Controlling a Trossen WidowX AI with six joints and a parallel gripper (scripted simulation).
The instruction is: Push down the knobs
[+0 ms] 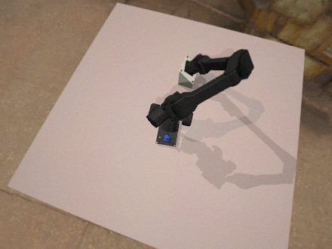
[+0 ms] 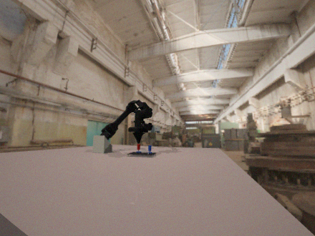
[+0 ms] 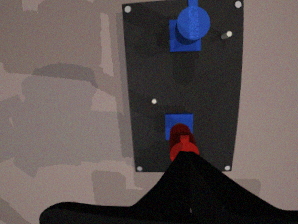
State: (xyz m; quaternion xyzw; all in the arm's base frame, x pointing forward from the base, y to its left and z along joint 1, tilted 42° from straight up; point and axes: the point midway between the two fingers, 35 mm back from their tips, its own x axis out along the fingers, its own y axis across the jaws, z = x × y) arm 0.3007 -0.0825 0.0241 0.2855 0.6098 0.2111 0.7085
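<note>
My gripper tip is now 20 mm above the red knob. Round my gripper tip: blue knob (80 mm ahead, 20 mm below).
</note>
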